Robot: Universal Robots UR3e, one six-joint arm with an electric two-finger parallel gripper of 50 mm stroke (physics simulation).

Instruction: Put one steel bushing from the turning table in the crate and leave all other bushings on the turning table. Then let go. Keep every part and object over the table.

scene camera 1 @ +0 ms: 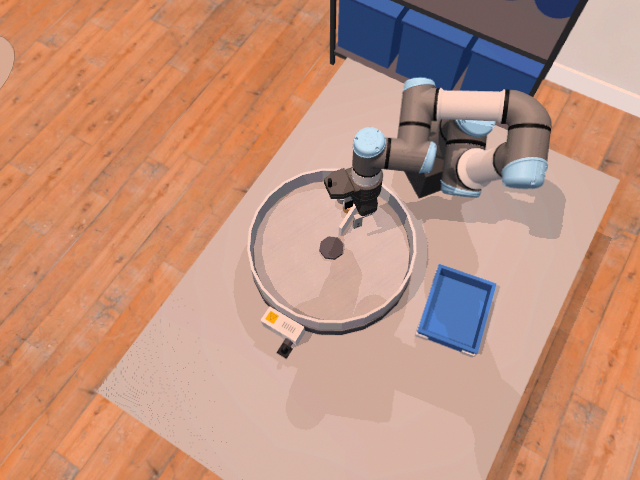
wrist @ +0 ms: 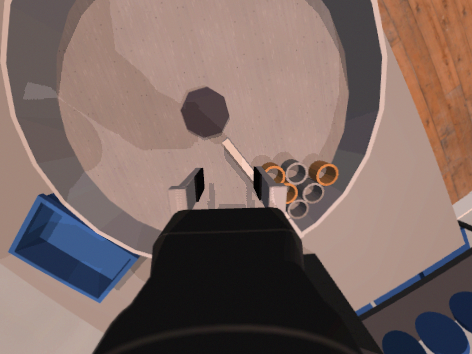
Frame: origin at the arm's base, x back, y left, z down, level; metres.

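Seen in the pictures: gripper, fingertip midpoint: (scene camera 1: 352, 216) (wrist: 228, 177); arm's base, origin of the base link: (scene camera 1: 443, 134).
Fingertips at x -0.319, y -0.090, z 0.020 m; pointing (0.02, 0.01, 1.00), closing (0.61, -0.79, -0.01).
Pixels of each thing's top centre, then the offset from my fingertips to it. "spot": a spot on its surface instead.
- turning table, middle of its top: (wrist: 205, 113) (scene camera 1: 331, 247) dx -0.072, dy -0.019, dz +0.073 m
- blue crate, middle of its top: (scene camera 1: 457, 307) (wrist: 71, 255) dx -0.047, dy +0.326, dz +0.084 m
- dark hub, middle of its top: (wrist: 205, 113) (scene camera 1: 331, 247) dx -0.072, dy -0.019, dz +0.073 m
- white control box, surface spot: (scene camera 1: 282, 324) spot: dx -0.307, dy -0.018, dz +0.076 m
Several bushings stand upright in a cluster on the turning table (scene camera 1: 294, 273) (wrist: 270, 65), beside its divider (scene camera 1: 346, 222) (wrist: 237, 157). In the wrist view, three are steel grey: one bushing (wrist: 287, 166) at the back, one bushing (wrist: 322, 194) at the right and one bushing (wrist: 298, 217) nearest the rim. Three are copper-coloured, including one bushing (wrist: 315, 170) at the outer right. The scene view shows the cluster mostly hidden by the arm. My gripper (scene camera 1: 367, 217) (wrist: 228, 177) is open and empty, above the turning table. Its right finger in the wrist view overlaps the divider and partly hides copper bushings. The blue crate (scene camera 1: 457, 310) (wrist: 82, 247) is empty.
The turning table has a raised rim and a dark hub (scene camera 1: 331, 248) (wrist: 205, 112). A white control box (scene camera 1: 282, 324) sits at its front left. The crate stands right of the rim in the scene view. A shelf with blue bins (scene camera 1: 434, 43) stands behind the arm.
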